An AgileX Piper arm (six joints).
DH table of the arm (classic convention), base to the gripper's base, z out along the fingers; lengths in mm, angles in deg. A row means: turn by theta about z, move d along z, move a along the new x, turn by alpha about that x. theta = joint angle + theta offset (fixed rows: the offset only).
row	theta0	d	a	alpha
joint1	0	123	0	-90
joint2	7.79	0	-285	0
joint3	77.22	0	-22	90
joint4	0	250.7	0	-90
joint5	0	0	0	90
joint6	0	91	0	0
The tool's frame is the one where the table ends.
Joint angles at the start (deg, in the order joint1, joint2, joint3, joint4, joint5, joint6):
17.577 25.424 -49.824 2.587 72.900 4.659
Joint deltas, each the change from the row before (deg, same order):
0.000 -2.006 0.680 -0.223 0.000 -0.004
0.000 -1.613 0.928 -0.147 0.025 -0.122
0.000 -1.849 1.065 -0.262 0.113 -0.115
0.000 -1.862 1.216 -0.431 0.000 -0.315
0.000 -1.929 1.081 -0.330 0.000 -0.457
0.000 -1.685 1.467 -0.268 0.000 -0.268
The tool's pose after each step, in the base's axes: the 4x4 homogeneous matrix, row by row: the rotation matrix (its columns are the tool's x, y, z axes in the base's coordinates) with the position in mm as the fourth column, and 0 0 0 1 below. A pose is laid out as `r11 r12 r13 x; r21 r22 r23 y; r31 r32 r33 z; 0 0 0 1`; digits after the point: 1 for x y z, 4 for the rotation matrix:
-0.6679 -0.2685 0.6941 25.5; -0.1138 0.9585 0.2612 11.9; -0.7355 0.0955 -0.6708 356.6; 0 0 0 1
-0.6589 -0.2697 0.7022 20.7; -0.1140 0.9585 0.2612 10.1; -0.7435 0.0921 -0.6623 352.9; 0 0 0 1
-0.6494 -0.2699 0.7109 15.3; -0.1145 0.9589 0.2594 8.0; -0.7518 0.0870 -0.6536 348.4; 0 0 0 1
-0.6388 -0.2706 0.7202 10.6; -0.1192 0.9596 0.2548 5.8; -0.7601 0.0769 -0.6453 343.1; 0 0 0 1
-0.6251 -0.2737 0.7310 5.5; -0.1250 0.9595 0.2525 3.6; -0.7705 0.0665 -0.6340 338.4; 0 0 0 1
-0.6205 -0.2745 0.7346 2.1; -0.1298 0.9598 0.2489 2.1; -0.7734 0.0591 -0.6311 331.7; 0 0 0 1

